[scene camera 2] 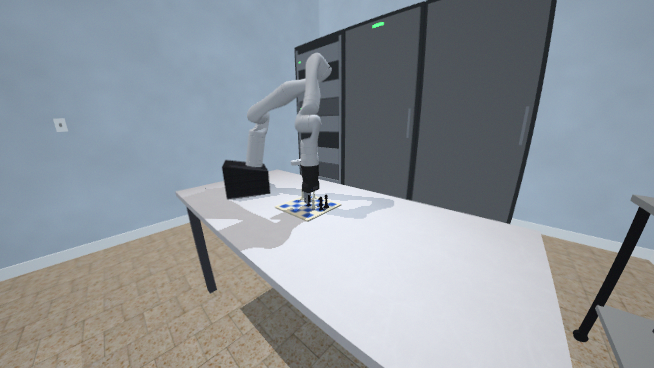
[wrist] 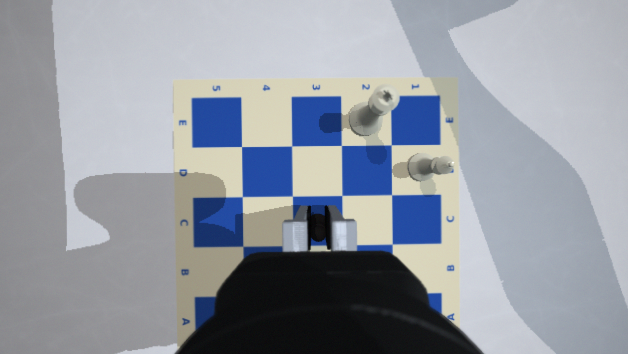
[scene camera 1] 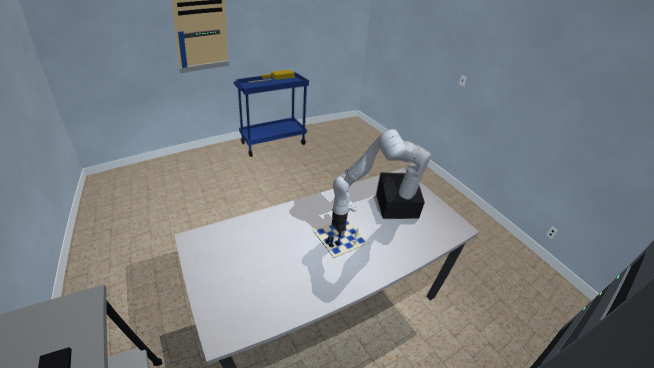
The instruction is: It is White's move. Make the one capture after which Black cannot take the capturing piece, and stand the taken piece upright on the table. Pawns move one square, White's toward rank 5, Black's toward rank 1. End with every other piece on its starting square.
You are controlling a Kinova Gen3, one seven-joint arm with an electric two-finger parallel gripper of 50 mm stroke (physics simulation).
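Frame: origin at the arm's base, x left, y ahead, z down, level; millimetres.
Seen in the pictures: gripper, fingertip midpoint: point(scene camera 2: 307, 202) point(wrist: 317, 220) point(scene camera 1: 341, 234); arm's base, origin of the base link: point(scene camera 2: 253, 165) point(scene camera 1: 406, 193).
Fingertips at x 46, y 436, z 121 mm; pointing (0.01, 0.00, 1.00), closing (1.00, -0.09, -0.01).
Pixels of each thing's top centre, then the offset from my fingertips to it. Level surfaces: height alone.
- chessboard, middle of its top: point(wrist: 317, 221) point(scene camera 2: 308, 205) point(scene camera 1: 340, 236) dx +0, dy +3, dz +13 mm
- small black piece, middle of its top: point(wrist: 318, 235) dx +0, dy +6, dz -19 mm
- white king, middle of its top: point(wrist: 391, 92) dx +31, dy -78, dz -50 mm
- smaller white piece with a pointed top, middle of its top: point(wrist: 452, 164) dx +76, dy -45, dz -31 mm
- pale piece, middle of its top: point(scene camera 2: 313, 200) dx +1, dy +38, dz -20 mm
- white table, its level: dz +19 mm
The chessboard point(scene camera 1: 334, 256) point(scene camera 2: 308, 218) point(wrist: 450, 245) lies on the table. My gripper point(wrist: 317, 220) is low over square C3, shut on a small black piece point(wrist: 318, 231). The piece's base is hidden, so I cannot tell whether it touches the board. A white king point(wrist: 366, 120) stands on E2. A smaller white piece with a pointed top point(wrist: 421, 166) stands on D1. Two black pieces point(scene camera 2: 321, 203) point(scene camera 2: 326, 202) stand close together, away from the arm's base. A pale piece point(scene camera 2: 314, 201) stands close beside the gripper. The gripper body hides much of rows A and B in the wrist view.
The white table point(scene camera 1: 250, 280) point(scene camera 2: 400, 280) extends around the board. The arm's black base block point(scene camera 1: 400, 202) point(scene camera 2: 246, 181) stands on it. A blue cart point(scene camera 1: 272, 86) stands by the far wall, and tall dark cabinets point(scene camera 2: 380, 110) stand behind the table.
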